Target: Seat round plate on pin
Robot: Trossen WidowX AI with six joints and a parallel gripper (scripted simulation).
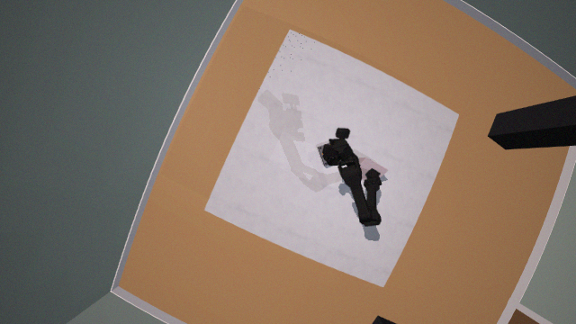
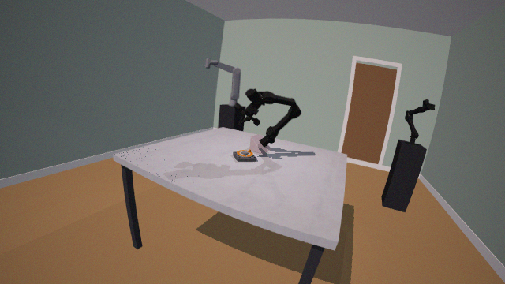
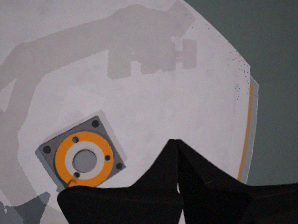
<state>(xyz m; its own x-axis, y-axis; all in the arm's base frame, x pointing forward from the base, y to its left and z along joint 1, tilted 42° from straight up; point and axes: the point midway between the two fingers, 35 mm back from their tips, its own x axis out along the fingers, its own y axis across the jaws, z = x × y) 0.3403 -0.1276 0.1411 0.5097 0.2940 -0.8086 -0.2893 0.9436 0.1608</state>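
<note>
Right now my gripper tip is 70 mm past the dark grey square base, 20 mm to the right of it and 200 mm above it.
</note>
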